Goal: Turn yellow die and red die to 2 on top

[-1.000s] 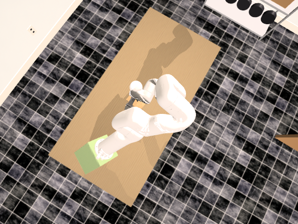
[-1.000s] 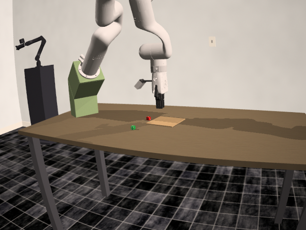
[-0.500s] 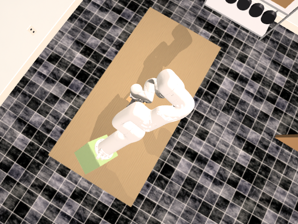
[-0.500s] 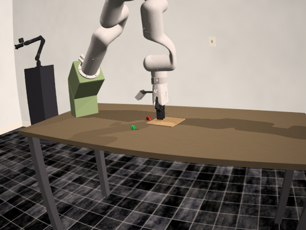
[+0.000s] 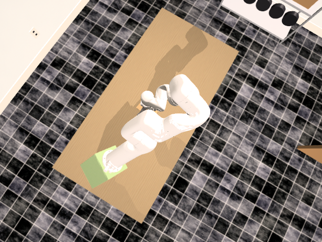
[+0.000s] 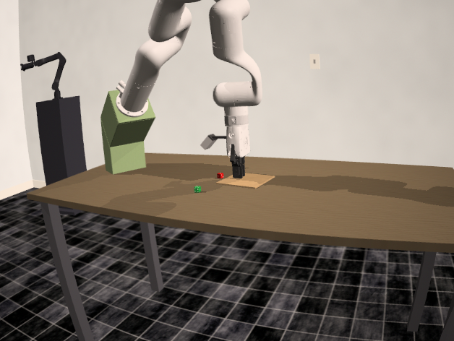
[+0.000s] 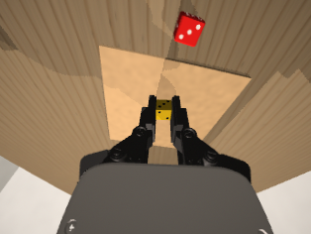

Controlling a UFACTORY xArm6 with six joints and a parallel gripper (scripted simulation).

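Right now my hand is 10 mm above the yellow die. From my hand the other things lie so: red die 70 mm behind, 20 mm to the left, 20 mm below; green die 90 mm behind, 140 mm to the right, 20 mm below; tan mat 20 mm ahead, 30 mm below.
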